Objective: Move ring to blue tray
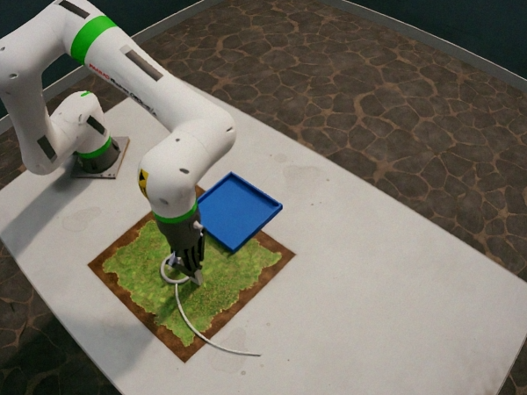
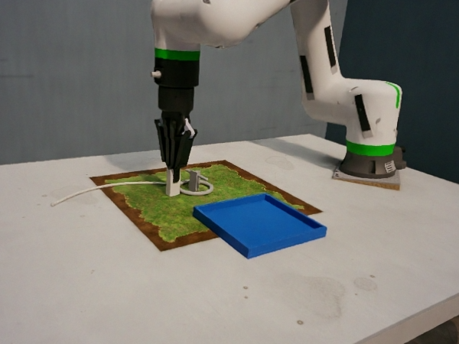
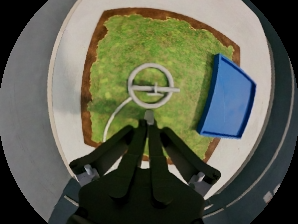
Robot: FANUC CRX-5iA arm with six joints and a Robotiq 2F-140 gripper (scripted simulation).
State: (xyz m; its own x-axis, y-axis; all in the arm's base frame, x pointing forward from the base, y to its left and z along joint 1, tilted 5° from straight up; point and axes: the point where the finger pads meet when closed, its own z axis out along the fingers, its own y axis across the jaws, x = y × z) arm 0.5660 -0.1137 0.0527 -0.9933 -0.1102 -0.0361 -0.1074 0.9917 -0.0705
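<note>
Right now my hand is 60 mm past the grey stake and 10 mm above it. Also, from my hand: blue tray (220 mm to the left, 70 mm behind, 30 mm below); then square green grass mat (60 mm behind, 50 mm below, 20 mm to the left).
</note>
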